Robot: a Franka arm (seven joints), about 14 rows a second.
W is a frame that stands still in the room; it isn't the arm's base.
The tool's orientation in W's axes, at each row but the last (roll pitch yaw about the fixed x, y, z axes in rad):
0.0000 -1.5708 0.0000
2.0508 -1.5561 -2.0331
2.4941 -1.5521 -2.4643
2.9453 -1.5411 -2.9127
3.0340 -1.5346 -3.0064
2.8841 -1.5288 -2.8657
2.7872 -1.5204 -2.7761
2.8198 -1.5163 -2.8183
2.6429 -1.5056 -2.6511
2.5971 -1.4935 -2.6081
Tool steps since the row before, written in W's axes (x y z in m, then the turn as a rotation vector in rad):
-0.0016 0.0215 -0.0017 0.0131 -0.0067 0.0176
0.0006 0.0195 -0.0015 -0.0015 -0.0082 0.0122
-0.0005 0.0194 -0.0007 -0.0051 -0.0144 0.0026
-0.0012 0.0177 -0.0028 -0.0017 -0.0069 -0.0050
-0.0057 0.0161 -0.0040 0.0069 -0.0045 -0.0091
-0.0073 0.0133 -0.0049 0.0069 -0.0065 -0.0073
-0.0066 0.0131 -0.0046 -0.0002 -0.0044 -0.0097
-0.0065 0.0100 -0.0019 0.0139 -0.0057 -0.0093
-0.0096 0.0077 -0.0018 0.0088 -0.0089 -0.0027
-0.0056 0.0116 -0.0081 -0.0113 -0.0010 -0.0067
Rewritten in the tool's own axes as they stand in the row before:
-0.0017 0.0215 0.0016 0.0176 -0.0067 -0.0131
-0.0018 0.0195 -0.0009 0.0123 -0.0080 0.0016
-0.0009 0.0194 -0.0001 0.0028 -0.0142 0.0055
-0.0029 0.0177 0.0007 -0.0049 -0.0069 0.0021
-0.0039 0.0162 0.0054 -0.0093 -0.0047 -0.0064
-0.0048 0.0134 0.0073 -0.0075 -0.0067 -0.0065
-0.0045 0.0131 0.0067 -0.0096 -0.0046 0.0007
-0.0017 0.0100 0.0066 -0.0099 -0.0059 -0.0134
-0.0015 0.0076 0.0098 -0.0029 -0.0089 -0.0087
-0.0082 0.0112 0.0063 -0.0059 -0.0014 0.0117

